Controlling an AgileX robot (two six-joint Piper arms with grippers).
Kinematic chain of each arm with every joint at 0, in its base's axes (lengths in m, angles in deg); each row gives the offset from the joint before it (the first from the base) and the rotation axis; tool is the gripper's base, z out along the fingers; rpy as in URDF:
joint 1: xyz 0 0 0.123 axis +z
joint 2: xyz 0 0 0 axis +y
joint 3: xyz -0.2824 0 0.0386 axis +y
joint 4: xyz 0.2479 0 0.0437 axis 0.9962 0 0.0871
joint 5: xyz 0 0 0 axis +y
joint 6: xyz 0.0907 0 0.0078 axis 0.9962 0 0.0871
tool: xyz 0 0 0 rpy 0 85 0
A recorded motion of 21 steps. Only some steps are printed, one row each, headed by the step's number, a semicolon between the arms.
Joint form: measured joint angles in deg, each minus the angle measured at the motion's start. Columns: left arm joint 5, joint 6, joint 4, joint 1, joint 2, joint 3; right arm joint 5, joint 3, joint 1, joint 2, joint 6, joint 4.
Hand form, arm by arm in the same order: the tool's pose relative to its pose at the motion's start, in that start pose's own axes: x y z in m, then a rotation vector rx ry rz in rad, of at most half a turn. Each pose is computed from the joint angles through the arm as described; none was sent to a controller.
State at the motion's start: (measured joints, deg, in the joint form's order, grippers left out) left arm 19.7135 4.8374 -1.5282 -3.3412 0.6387 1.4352; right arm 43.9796 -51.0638 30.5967 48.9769 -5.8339 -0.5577
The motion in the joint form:
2: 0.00 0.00 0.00 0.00 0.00 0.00; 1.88 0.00 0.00 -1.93 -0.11 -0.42
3: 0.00 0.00 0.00 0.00 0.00 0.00; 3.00 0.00 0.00 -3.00 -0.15 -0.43
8: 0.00 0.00 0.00 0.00 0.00 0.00; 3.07 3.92 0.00 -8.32 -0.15 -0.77
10: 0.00 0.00 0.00 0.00 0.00 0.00; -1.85 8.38 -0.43 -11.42 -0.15 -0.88
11: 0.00 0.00 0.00 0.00 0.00 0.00; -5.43 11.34 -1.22 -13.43 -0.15 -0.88
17: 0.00 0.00 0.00 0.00 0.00 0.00; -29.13 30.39 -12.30 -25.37 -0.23 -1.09
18: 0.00 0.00 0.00 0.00 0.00 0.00; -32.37 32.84 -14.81 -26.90 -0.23 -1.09
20: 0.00 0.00 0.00 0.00 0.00 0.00; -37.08 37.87 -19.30 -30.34 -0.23 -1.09
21: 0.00 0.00 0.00 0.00 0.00 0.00; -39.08 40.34 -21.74 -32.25 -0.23 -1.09
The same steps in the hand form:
2: 0.0000 0.0000 0.0000 0.0000 0.0000 0.0000; 0.0036 -0.0002 -0.0096 0.0056 -0.0003 -0.0068
3: 0.0000 0.0000 0.0000 0.0000 0.0000 0.0000; 0.0058 0.0000 -0.0149 0.0058 0.0006 -0.0074
8: 0.0000 0.0000 0.0000 0.0000 0.0000 0.0000; 0.0255 0.0017 -0.0263 0.0128 -0.0220 -0.0111
10: 0.0000 0.0000 0.0000 0.0000 0.0000 0.0000; 0.0387 0.0022 -0.0245 0.0260 -0.0830 -0.0090
11: 0.0000 0.0000 0.0000 0.0000 0.0000 0.0000; 0.0472 0.0017 -0.0230 0.0418 -0.1272 -0.0021
17: 0.0000 0.0000 0.0000 0.0000 0.0000 0.0000; 0.1052 -0.0090 -0.0093 0.2460 -0.3917 0.0694
18: 0.0000 0.0000 0.0000 0.0000 0.0000 0.0000; 0.1132 -0.0114 -0.0079 0.2915 -0.4258 0.0830
20: 0.0000 0.0000 0.0000 0.0000 0.0000 0.0000; 0.1323 -0.0138 -0.0043 0.3718 -0.4684 0.1060
21: 0.0000 0.0000 0.0000 0.0000 0.0000 0.0000; 0.1422 -0.0147 -0.0027 0.4154 -0.4866 0.1178

